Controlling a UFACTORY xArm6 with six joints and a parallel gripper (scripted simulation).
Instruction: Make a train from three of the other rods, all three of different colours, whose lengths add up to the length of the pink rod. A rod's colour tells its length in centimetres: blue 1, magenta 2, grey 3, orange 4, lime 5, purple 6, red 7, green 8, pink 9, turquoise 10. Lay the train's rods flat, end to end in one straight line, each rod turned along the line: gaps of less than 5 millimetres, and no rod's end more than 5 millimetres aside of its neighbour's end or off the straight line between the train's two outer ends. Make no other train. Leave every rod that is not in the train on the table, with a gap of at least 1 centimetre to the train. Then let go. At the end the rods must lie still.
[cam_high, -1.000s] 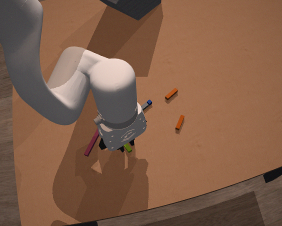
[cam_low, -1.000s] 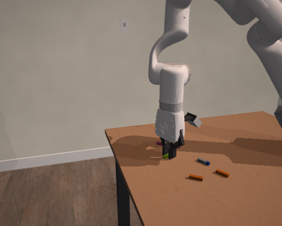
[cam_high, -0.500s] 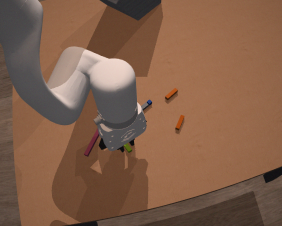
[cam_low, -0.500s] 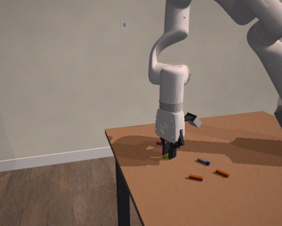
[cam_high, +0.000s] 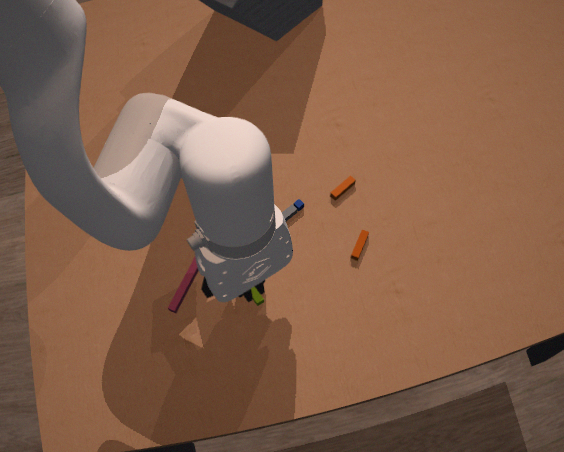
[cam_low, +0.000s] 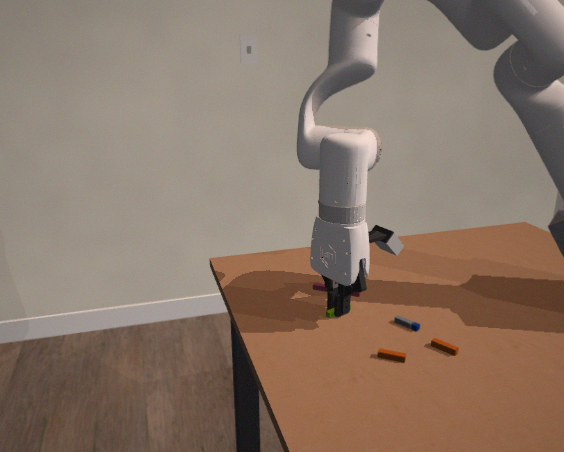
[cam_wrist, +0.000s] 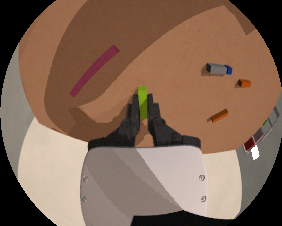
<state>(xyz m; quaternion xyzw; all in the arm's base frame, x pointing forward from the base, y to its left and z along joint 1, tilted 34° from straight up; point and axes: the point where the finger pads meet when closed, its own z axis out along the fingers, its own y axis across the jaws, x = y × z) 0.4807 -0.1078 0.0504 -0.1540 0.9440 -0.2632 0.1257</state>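
Right now the grey rod is 80 mm behind my hand, 80 mm to the left of it and 20 mm below it. Round my hand: lime rod: 20 mm below; pink rod: 40 mm behind, 70 mm to the right, 20 mm below; blue rod: 90 mm behind, 100 mm to the left, 20 mm below.
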